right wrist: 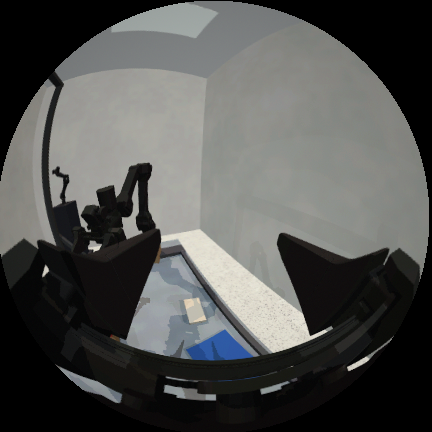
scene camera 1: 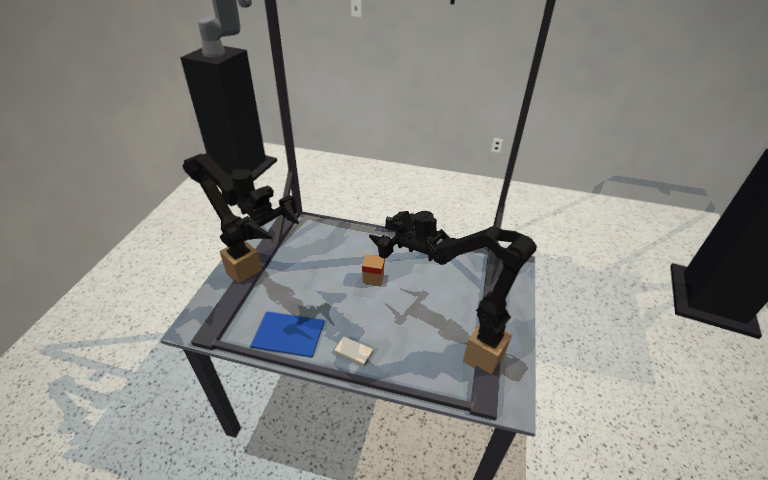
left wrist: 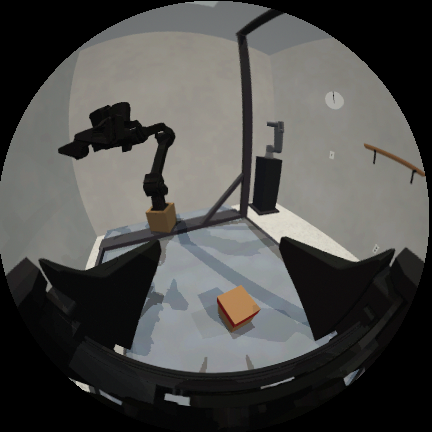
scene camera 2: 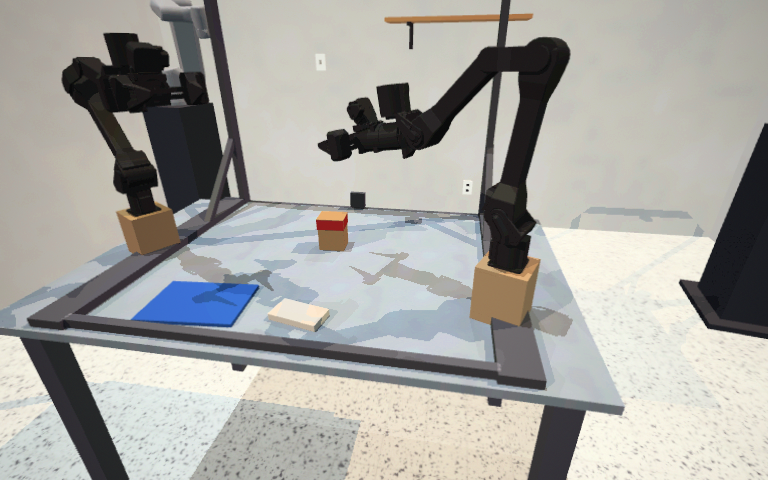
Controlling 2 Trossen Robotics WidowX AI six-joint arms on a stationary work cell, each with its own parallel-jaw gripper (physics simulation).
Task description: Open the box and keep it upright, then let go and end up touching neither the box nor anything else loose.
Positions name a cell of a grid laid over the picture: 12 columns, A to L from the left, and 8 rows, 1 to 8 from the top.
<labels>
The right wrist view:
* my left gripper: C5
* my right gripper: G5
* blue mat: G7
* dark frame rail: G7
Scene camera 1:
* my left gripper: F4
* my right gripper: E4
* blue mat: E6
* dark frame rail: E6
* arm mounting block: H7
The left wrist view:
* my left gripper: G5
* my right gripper: B3
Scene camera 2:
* my left gripper: F3
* my right gripper: C2
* blue mat: C6
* cream block: E6
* dark frame rail: G7
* arm mounting block: H5
</labels>
